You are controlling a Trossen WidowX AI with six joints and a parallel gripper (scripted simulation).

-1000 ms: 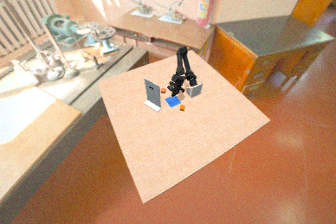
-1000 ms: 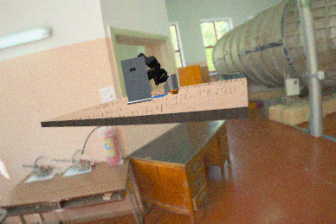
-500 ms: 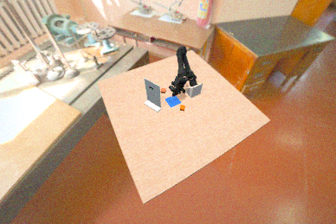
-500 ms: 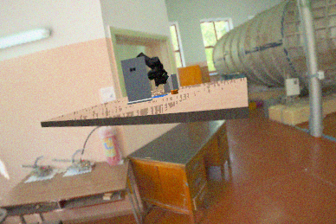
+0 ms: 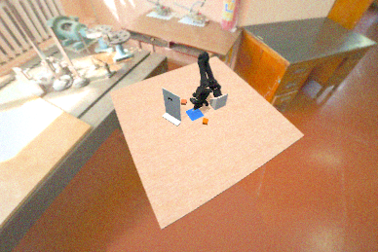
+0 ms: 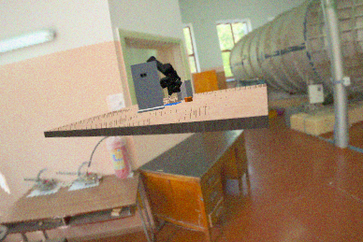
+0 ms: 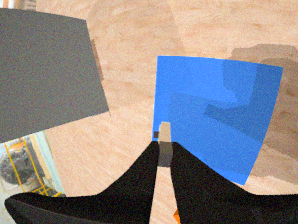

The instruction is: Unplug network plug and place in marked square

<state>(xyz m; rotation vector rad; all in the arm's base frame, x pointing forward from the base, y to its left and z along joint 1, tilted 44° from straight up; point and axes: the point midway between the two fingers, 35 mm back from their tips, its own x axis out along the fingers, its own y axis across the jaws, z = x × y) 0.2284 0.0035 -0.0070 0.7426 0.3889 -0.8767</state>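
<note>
My gripper tip is 60 mm above the blue marked square and 10 mm past it. From my gripper tip the other things lie so: brown-red cube (160 mm to the right, 50 mm below, 20 mm ahead); network plug (right at my gripper tip); orange cube (120 mm to the left, 50 mm below, 40 mm behind).
</note>
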